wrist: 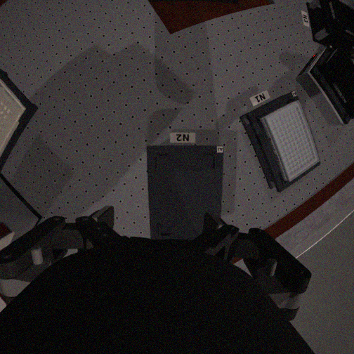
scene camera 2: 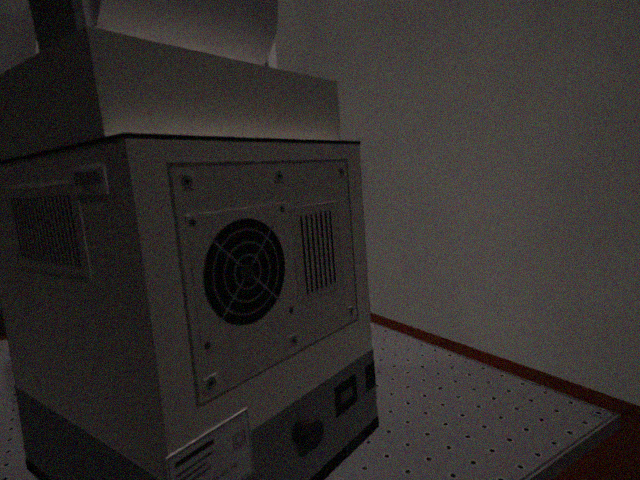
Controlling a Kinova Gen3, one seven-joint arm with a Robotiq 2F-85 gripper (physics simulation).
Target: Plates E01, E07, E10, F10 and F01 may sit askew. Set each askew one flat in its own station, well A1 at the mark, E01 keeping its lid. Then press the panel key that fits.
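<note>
My gripper (wrist: 158,219) is open, with its fingertips on either side of the dark station N2 (wrist: 185,192) in the wrist view. The visible part of N2 is bare; its near end is hidden by the gripper. A pale welled plate (wrist: 291,141) lies on the dark station N1 (wrist: 256,137) at the right, with more of the station showing on its left side than its right; I cannot tell whether it is fully flat. A cream plate (wrist: 7,117) shows partly in a dark holder (wrist: 26,116) at the left edge. Plate codes are unreadable. The panel keys do not show.
A large grey instrument (scene camera 2: 144,289) with a round fan grille stands on the perforated deck (scene camera 2: 413,413) before a wall (scene camera 2: 506,180). Dark devices (wrist: 336,82) stand at the upper right of the wrist view, near label N3 (wrist: 305,18). A red-brown edge (wrist: 312,200) borders the deck.
</note>
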